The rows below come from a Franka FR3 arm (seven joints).
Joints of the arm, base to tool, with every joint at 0 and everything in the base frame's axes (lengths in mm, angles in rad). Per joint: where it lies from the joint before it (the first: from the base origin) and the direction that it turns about. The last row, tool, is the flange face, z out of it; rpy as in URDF.
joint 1: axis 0 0 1 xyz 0 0 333
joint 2: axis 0 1 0 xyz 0 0 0
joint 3: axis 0 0 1 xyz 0 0 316
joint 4: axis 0 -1 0 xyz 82.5 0 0
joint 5: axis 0 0 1 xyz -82.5 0 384
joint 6: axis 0 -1 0 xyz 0 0 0
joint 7: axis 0 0 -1 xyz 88 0 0
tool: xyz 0 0 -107 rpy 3.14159 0 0
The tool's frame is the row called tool.
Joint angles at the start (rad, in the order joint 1, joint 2, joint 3, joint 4, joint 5, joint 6, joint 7):
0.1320 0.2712 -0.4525 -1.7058 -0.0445 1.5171 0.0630
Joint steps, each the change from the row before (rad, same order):
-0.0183 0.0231 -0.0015 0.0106 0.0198 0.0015 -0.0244
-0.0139 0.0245 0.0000 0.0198 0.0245 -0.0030 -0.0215
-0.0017 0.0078 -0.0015 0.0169 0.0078 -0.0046 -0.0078
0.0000 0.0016 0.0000 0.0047 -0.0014 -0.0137 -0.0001
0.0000 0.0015 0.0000 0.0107 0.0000 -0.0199 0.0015
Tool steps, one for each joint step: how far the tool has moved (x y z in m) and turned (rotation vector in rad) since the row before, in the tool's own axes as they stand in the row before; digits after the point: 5 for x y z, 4 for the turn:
0.00784 0.00615 0.00661 0.0172 -0.0125 -0.0061
0.00748 0.00252 0.00295 0.0196 -0.0078 -0.0086
0.00188 0.00007 -0.00387 0.0054 0.0050 -0.0048
-0.00100 -0.00002 -0.00027 -0.0022 -0.0104 0.0001
-0.00175 -0.00018 -0.00255 -0.0008 -0.0105 0.0015

